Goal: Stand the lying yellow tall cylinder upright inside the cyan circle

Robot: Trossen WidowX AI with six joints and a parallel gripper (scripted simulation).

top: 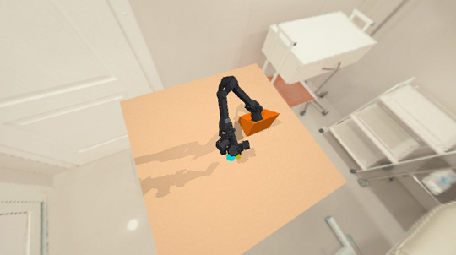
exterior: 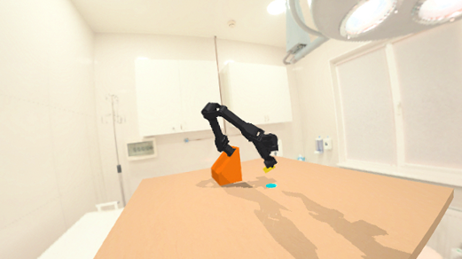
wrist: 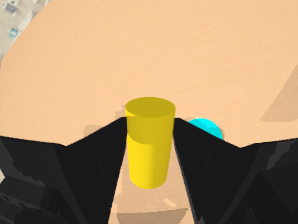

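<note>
The cyan circle lies 20 mm ahead of my gripper tip, 30 mm to the right of it and 110 mm below it. From my gripper tip the other things lie so: yellow cylinder (10 mm behind, 10 mm to the right, 10 mm below).
</note>
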